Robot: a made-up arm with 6 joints. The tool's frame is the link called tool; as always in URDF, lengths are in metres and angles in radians. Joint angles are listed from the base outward. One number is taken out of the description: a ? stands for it. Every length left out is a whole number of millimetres.
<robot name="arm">
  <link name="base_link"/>
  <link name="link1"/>
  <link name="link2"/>
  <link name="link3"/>
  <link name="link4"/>
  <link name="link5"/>
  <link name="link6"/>
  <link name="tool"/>
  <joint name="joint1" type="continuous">
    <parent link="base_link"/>
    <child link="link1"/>
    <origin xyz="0 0 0.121"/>
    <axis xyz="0 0 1"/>
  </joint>
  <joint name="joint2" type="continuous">
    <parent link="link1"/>
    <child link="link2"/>
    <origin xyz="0 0 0" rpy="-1.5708 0 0"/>
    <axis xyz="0 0 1"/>
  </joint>
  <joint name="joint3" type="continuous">
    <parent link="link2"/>
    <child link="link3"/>
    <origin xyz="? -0.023 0"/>
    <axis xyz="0 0 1"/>
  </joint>
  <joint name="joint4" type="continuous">
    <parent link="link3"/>
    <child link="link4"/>
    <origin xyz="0.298 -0.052 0" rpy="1.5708 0 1.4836"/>
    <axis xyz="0 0 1"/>
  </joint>
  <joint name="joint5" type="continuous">
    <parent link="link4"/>
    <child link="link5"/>
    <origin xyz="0 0 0" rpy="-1.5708 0 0"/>
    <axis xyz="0 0 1"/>
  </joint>
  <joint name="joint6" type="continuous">
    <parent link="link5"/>
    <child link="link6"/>
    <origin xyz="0 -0.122 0" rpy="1.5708 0 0"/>
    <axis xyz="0 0 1"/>
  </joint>
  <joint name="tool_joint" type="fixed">
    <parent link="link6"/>
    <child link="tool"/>
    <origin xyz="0 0 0" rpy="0 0 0"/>
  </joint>
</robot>
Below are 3 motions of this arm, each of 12 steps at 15 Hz.
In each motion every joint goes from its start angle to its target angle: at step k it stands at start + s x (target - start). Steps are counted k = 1, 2, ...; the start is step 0. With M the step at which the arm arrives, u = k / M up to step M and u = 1 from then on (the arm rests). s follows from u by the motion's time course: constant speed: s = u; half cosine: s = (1 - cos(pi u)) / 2; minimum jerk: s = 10 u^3 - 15 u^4 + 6 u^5.
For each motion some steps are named. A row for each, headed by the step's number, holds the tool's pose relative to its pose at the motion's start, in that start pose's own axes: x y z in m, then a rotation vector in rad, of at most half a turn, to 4 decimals.
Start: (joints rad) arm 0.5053 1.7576 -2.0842 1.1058 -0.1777 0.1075
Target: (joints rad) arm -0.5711 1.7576 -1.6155 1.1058 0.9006 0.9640
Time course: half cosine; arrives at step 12
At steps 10, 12:
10: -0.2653 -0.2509 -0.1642 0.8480 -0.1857 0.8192
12: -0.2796 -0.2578 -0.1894 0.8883 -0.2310 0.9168

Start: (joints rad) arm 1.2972 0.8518 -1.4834 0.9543 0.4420 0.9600
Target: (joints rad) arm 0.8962 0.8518 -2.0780 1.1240 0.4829 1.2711
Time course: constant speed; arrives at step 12
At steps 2, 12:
2: 0.0047 0.0387 -0.0139 -0.0969 -0.0147 0.0119
12: 0.0976 0.1780 -0.1075 -0.5125 0.0509 -0.0344

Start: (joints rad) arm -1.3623 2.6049 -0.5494 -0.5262 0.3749 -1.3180
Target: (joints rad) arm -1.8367 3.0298 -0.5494 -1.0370 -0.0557 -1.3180
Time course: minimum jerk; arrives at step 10
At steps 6, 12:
6: -0.0590 0.0298 0.0430 0.1020 -0.3254 -0.1362
12: -0.1039 0.0401 0.0450 0.1932 -0.5285 -0.1849

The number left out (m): -0.171
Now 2 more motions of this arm.
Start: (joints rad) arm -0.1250 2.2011 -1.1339 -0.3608 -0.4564 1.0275
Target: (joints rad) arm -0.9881 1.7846 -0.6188 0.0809 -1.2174 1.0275
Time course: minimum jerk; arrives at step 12
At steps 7, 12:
7: -0.1336 -0.1414 -0.1435 0.0764 -0.7880 0.4009
12: -0.1482 -0.2012 -0.2600 0.1839 -1.2692 0.4619

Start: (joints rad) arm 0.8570 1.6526 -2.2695 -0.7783 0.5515 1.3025
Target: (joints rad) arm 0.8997 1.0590 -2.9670 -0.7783 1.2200 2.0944
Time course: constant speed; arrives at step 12
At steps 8, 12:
8: -0.2498 0.0132 -0.2591 -0.1931 -0.4142 0.9477
12: -0.3029 -0.0462 -0.4167 -0.3932 -0.5094 1.4657

